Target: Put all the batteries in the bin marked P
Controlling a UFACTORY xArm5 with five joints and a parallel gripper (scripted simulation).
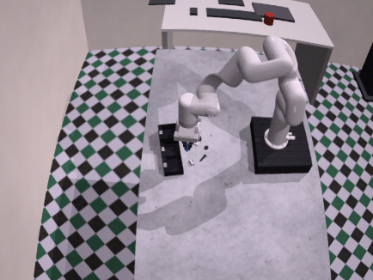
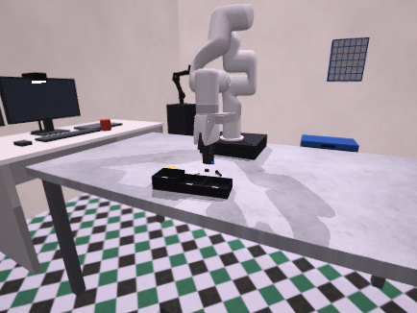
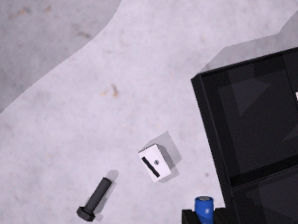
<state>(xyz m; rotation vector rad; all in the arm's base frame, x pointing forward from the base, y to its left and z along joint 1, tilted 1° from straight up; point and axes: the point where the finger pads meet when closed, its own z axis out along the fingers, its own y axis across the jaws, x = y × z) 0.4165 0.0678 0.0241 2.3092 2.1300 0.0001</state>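
Right now the P bin is 8 cm ahead of my hand, 7 cm below it and 2 cm to the right of it. Round my hand: white-and-grey item 8 cm below, 3 cm to the left, 2 cm behind; then black bolt 8 cm below, 7 cm behind; then blue battery 2 cm below.
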